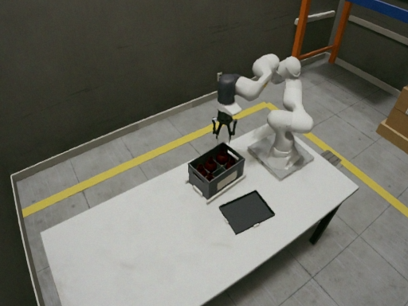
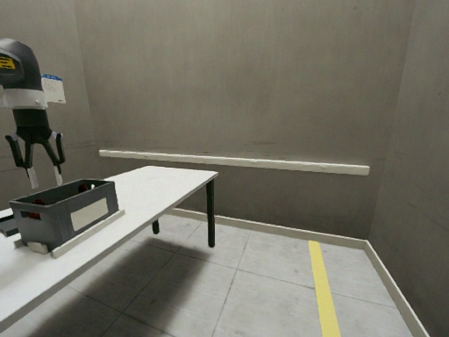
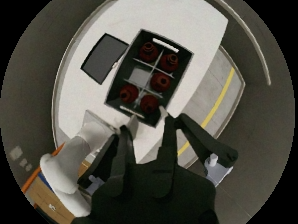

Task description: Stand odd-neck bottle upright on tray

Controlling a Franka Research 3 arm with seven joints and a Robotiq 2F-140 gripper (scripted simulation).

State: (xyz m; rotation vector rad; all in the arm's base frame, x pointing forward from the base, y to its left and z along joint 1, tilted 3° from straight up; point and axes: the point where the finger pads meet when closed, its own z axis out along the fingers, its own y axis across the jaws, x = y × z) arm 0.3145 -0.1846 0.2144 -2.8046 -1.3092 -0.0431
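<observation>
Right now my hand is 17 cm above the dark grey crate, 8 cm short of it and 5 cm to the right of it. Also, from my hand: flat black tray 34 cm to the left, 25 cm below, 8 cm ahead.
</observation>
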